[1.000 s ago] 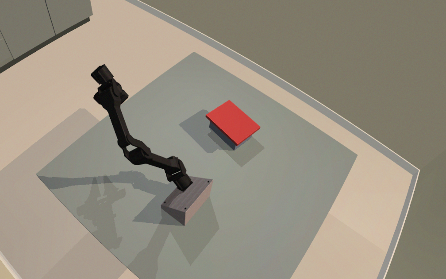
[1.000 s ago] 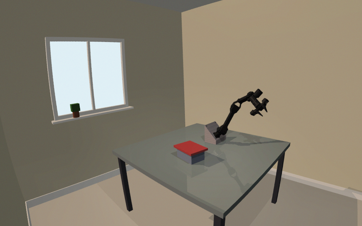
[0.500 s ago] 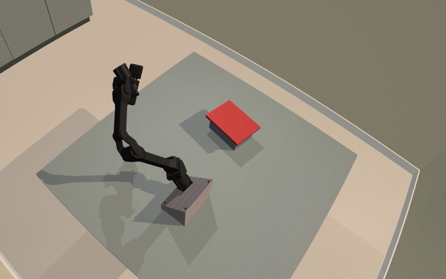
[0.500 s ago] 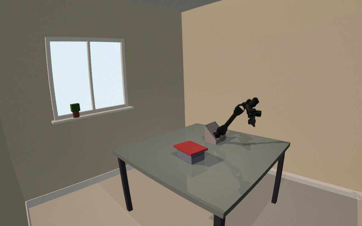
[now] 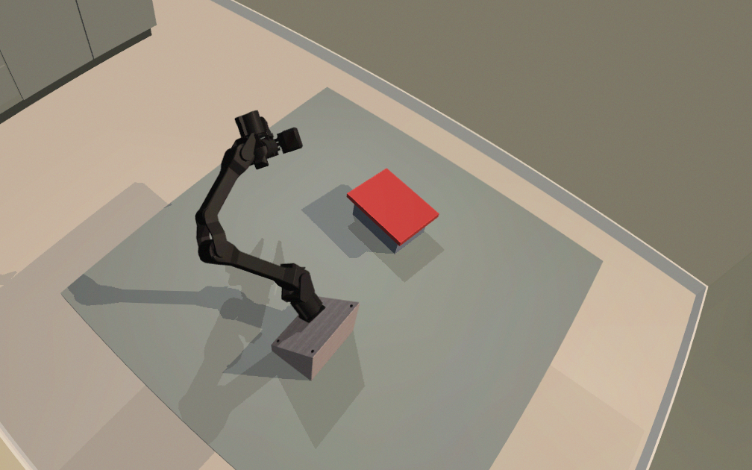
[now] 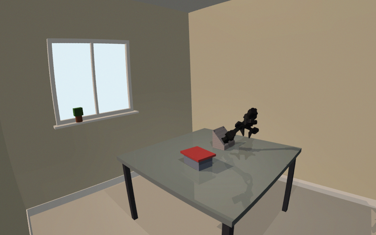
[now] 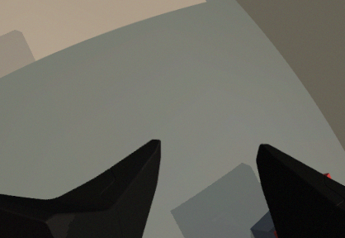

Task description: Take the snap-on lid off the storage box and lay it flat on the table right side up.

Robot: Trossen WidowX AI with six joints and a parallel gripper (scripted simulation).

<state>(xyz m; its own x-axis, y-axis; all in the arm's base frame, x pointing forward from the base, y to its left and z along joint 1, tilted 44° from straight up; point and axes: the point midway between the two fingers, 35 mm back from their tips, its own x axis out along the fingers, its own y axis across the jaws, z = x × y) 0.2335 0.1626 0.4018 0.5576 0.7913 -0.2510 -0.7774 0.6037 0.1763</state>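
The red lid lies 32 cm to the right of my gripper tip, 21 cm ahead of it and 16 cm below it. From my gripper tip the other things lie so: box: 32 cm to the right, 21 cm below, 21 cm ahead.
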